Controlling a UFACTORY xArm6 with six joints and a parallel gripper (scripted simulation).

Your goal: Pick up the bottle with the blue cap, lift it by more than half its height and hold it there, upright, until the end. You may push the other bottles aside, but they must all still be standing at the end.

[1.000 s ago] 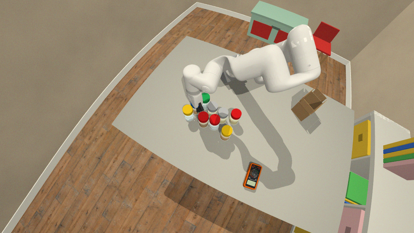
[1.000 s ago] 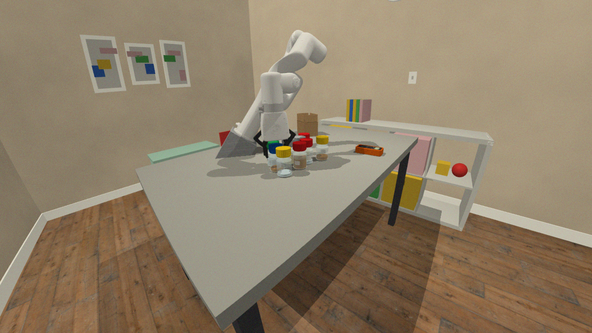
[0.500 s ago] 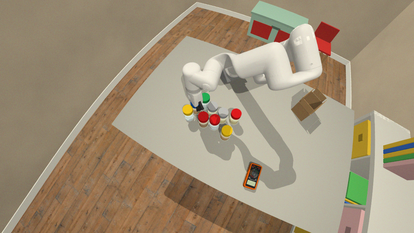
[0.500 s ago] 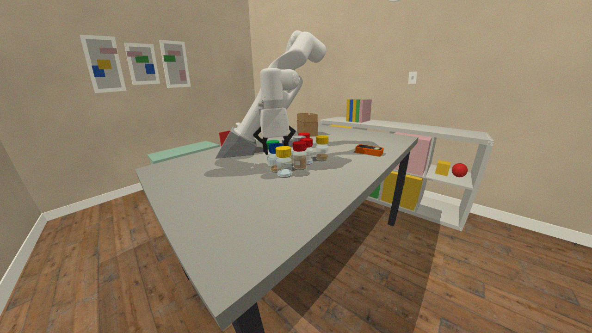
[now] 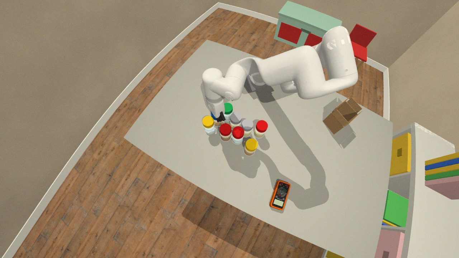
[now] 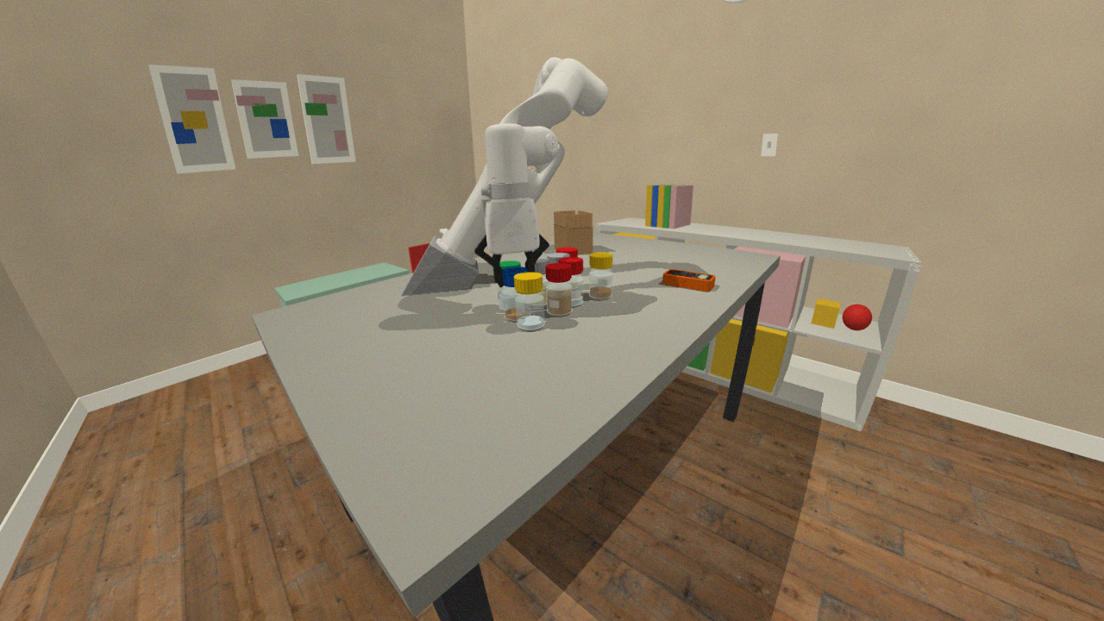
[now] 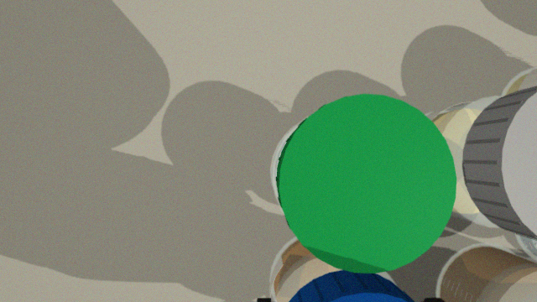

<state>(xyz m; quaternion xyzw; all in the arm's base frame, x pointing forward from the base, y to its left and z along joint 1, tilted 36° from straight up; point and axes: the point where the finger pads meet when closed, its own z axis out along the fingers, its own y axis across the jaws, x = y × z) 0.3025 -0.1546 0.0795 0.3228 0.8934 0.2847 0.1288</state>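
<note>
The blue-capped bottle is 5 cm below my hand. Also, from my hand: orange multimeter: 22 cm ahead, 43 cm to the left, 8 cm below; grey-capped bottle: 2 cm behind, 9 cm to the left, 5 cm below.
</note>
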